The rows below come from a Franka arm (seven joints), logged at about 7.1 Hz.
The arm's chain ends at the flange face. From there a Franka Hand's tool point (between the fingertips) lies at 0.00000 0.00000 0.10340 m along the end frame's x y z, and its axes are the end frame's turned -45 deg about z.
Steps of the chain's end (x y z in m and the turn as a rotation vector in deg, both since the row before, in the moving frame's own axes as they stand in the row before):
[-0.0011 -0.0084 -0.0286 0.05 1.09 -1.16]
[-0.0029 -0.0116 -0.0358 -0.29 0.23 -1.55]
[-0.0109 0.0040 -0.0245 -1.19 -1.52 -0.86]
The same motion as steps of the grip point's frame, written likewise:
[0.0066 -0.0054 -0.0286 -0.74 0.81 -1.16]
[0.0061 -0.0096 -0.0358 -0.37 -0.04 -1.55]
[-0.0140 -0.0053 -0.0246 0.23 -1.92 -0.86]

